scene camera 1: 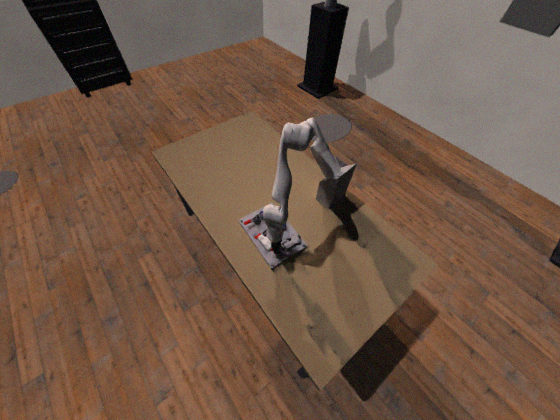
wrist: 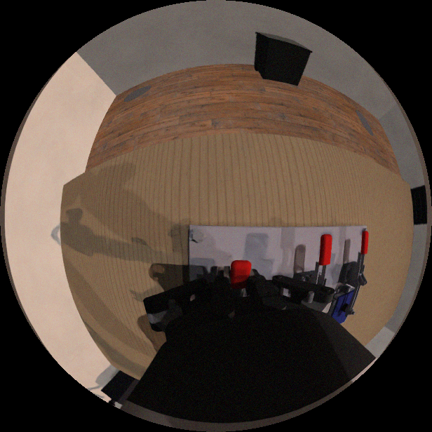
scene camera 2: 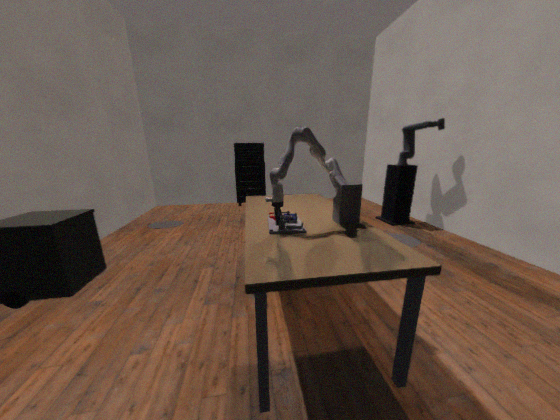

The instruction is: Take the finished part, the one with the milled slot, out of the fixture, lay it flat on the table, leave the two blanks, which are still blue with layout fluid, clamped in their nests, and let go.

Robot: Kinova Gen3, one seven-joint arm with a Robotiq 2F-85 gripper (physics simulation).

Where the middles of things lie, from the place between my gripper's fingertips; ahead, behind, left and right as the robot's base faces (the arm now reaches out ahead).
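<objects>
My hand is 100 mm to the left of the fixture plate [scene camera 1: 252, 229], 70 mm past it and 30 mm above it.
</objects>
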